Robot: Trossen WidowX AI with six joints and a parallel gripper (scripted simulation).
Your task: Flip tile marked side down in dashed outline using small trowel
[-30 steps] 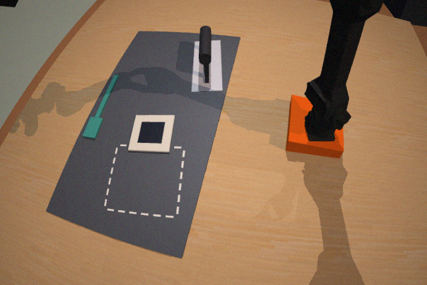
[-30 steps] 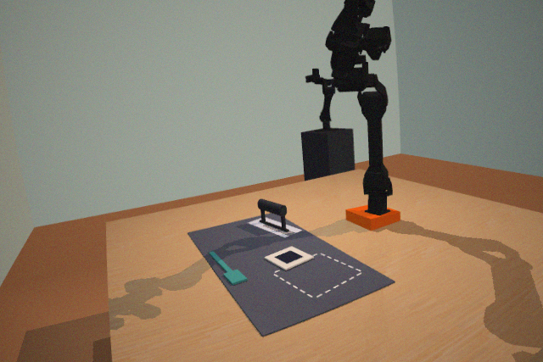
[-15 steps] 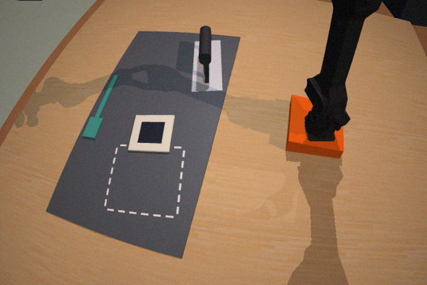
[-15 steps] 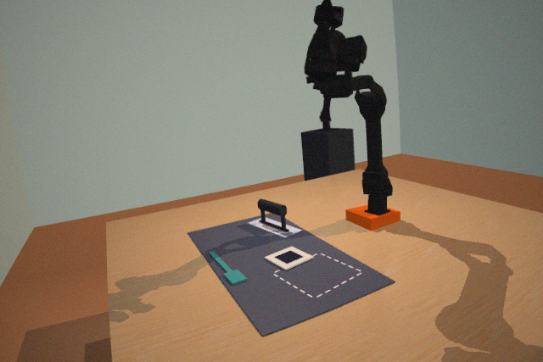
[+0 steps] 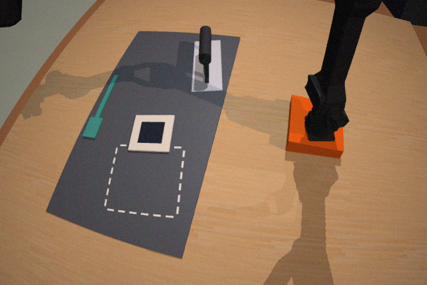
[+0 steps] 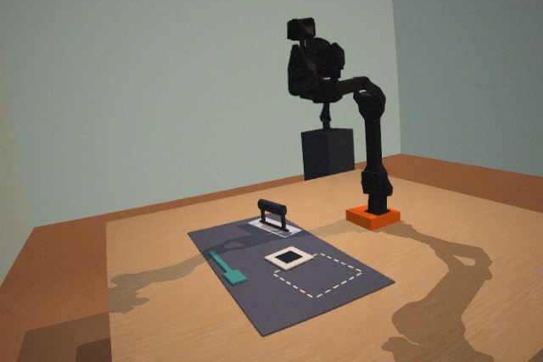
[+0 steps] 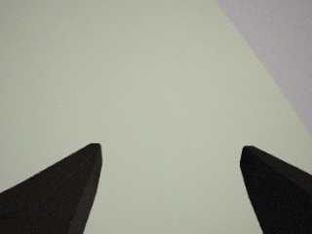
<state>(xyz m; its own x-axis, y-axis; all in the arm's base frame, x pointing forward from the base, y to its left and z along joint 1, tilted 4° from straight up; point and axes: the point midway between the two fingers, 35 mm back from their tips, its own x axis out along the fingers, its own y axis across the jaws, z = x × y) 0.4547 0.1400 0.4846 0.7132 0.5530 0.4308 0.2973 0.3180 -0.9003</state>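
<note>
Now: gripper tip 50 mm past the mat, 230 mm to the left of it and 590 mm above it. From my gripper tip the other things lie so: tile (70 mm behind, 170 mm to the right, 560 mm below); teal trowel (90 mm ahead, 240 mm to the right, 560 mm below).
</note>
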